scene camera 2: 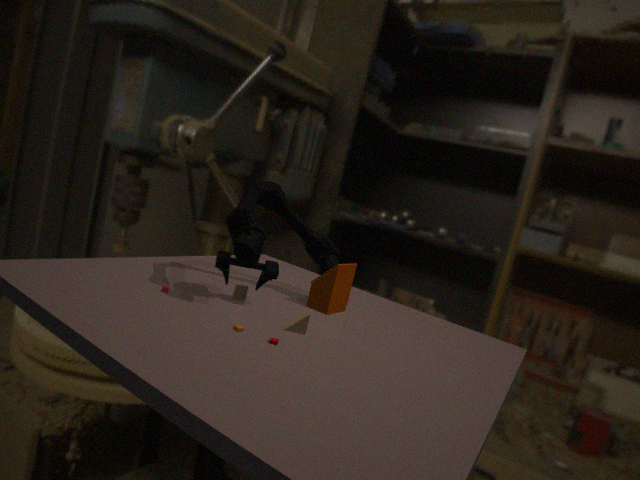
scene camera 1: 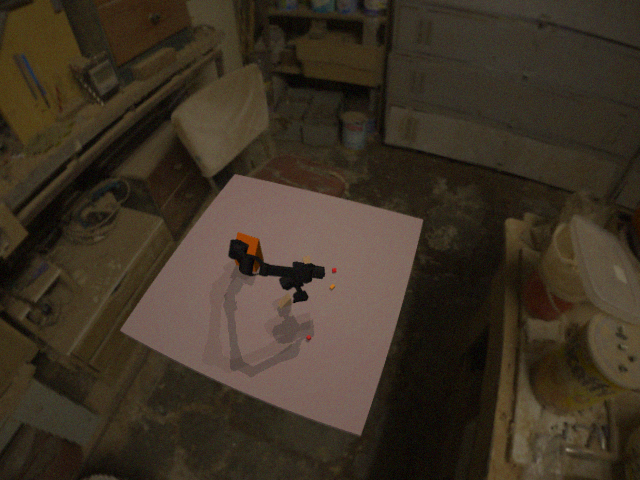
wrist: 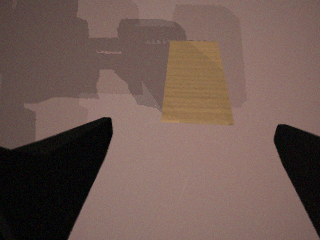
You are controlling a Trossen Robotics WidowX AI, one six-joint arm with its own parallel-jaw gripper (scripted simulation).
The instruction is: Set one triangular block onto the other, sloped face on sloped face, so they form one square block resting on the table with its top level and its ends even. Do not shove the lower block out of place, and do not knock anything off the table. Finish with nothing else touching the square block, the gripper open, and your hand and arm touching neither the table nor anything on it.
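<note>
Open and holding nothing, my gripper [scene camera 2: 241, 286] is visible to me, and the wrist view gives me the same gripper [wrist: 192, 128]. I see a tan triangular block [wrist: 195, 92] as well.
</note>
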